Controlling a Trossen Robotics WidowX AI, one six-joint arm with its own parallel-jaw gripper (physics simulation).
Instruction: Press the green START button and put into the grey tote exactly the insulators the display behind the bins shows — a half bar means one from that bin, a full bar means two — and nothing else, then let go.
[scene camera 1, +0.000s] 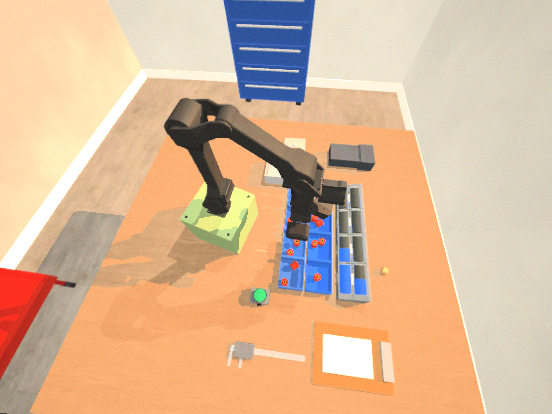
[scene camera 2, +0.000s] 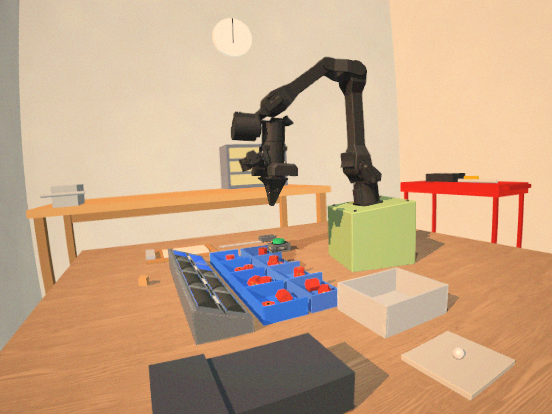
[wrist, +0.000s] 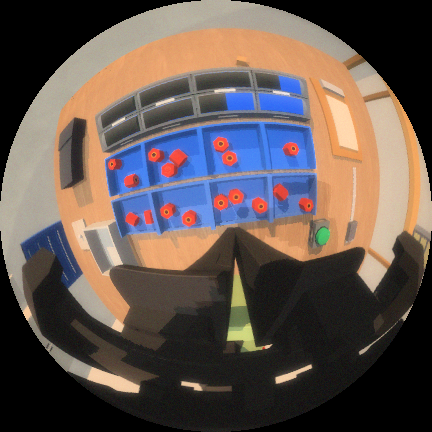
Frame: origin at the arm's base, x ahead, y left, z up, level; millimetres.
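Seen in the pictures: gripper, fingertip midpoint: (scene camera 1: 301, 220) (scene camera 2: 271, 205) (wrist: 232, 232); arm's base at its link origin: (scene camera 1: 219, 206) (scene camera 2: 367, 203).
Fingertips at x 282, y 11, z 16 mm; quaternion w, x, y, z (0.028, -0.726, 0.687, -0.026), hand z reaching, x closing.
Offsets run from my fingertips to a thing's middle. "pt": to the spot under its first point.
My gripper (scene camera 1: 298, 233) (scene camera 2: 271, 204) (wrist: 232, 232) is shut and empty, pointing down high above the robot-side edge of the blue bins (scene camera 1: 312, 287) (scene camera 2: 285, 313) (wrist: 250, 139). The bins stand in two rows of several. In the wrist view, the far row holds two, three, two and one red insulators from left to right; the near row holds two, two, three and two. The display (scene camera 2: 225, 326) (wrist: 212, 118) shows far-right half, near-right full and near third-from-left half. The green button {79 mm back, 235 mm right, 157 mm down} (scene camera 1: 259, 295) (scene camera 2: 278, 241) (wrist: 322, 236) is right of the bins. No insulator shows in the visible inside of the grey tote {135 mm back, 304 mm left, 151 mm down} (scene camera 2: 419, 307) (wrist: 107, 245).
A dark two-part block {156 mm ahead, 460 mm left, 150 mm down} (scene camera 1: 345, 155) (scene camera 2: 280, 372) (wrist: 73, 152) and a pale plate with a knob {118 mm back, 479 mm left, 173 mm down} (scene camera 2: 430, 357) lie beyond the bins' left end. A caliper {pt 82 mm back, 402 mm right, 159 mm down} (scene camera 1: 243, 351), a framed white sheet {245 mm ahead, 329 mm right, 169 mm down} (scene camera 1: 347, 356) and a small yellow cube {332 mm ahead, 39 mm right, 168 mm down} (scene camera 1: 385, 270) (scene camera 2: 143, 280) are also on the table.
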